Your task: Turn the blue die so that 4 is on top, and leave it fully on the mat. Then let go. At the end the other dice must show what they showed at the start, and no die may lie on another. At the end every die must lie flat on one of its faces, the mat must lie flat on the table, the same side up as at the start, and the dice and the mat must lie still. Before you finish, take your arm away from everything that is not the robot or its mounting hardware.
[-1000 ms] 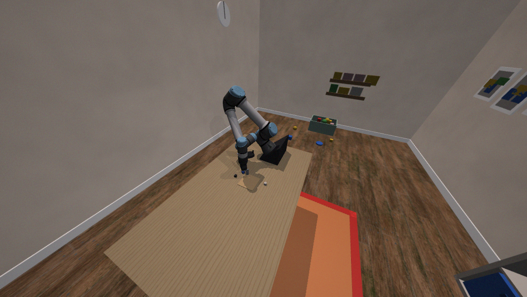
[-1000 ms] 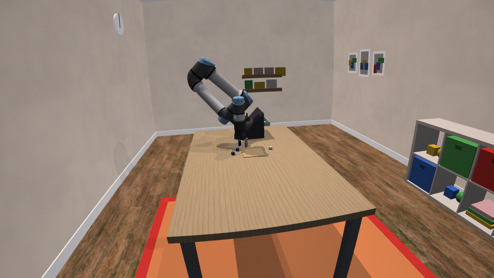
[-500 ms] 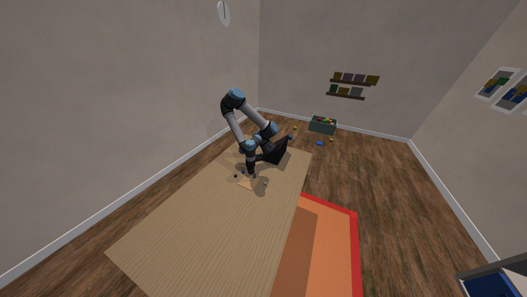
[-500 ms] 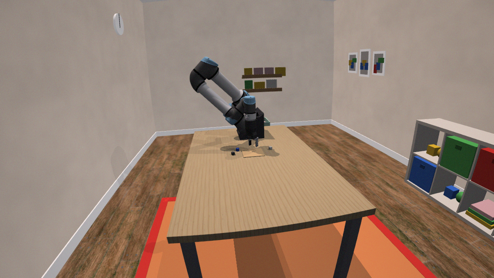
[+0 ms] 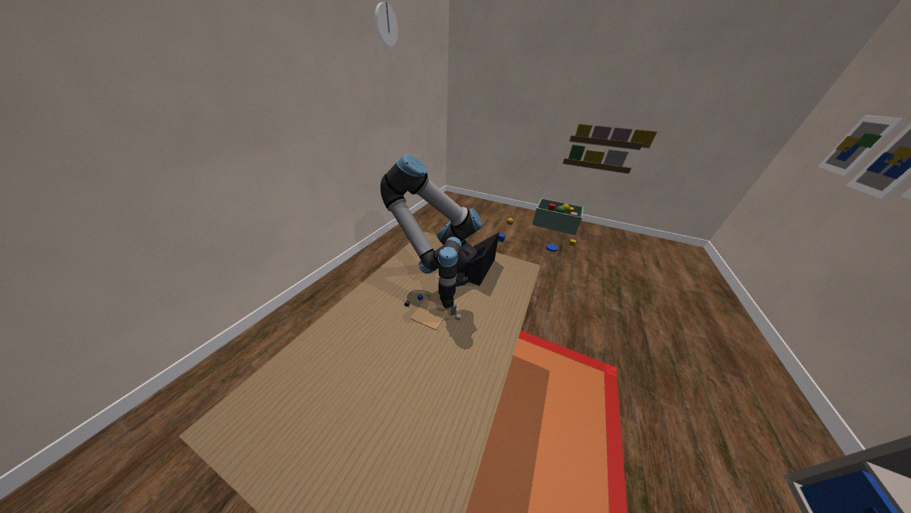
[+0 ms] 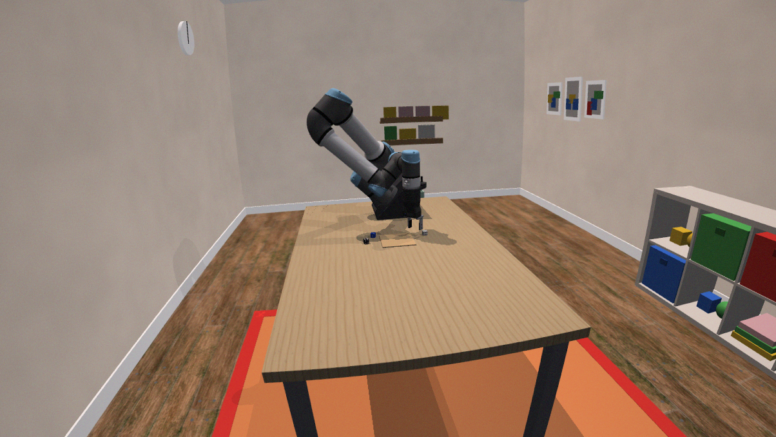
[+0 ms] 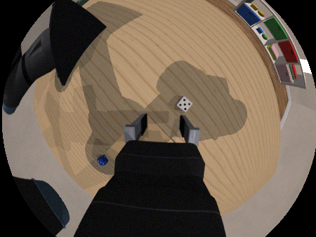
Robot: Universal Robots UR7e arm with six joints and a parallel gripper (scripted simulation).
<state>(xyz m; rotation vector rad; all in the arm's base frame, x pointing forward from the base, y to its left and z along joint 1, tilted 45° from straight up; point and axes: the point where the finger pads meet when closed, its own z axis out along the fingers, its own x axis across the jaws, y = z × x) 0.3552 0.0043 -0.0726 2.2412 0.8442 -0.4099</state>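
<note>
Now: the white die 4 cm to the left of my hand, 4 cm below it and 1 cm ahead of it. Round my hand: tan mat 9 cm to the right, 5 cm below, 4 cm ahead; then blue die 19 cm to the right, 4 cm below, 3 cm behind; then black die 23 cm to the right, 4 cm below, 3 cm ahead.
</note>
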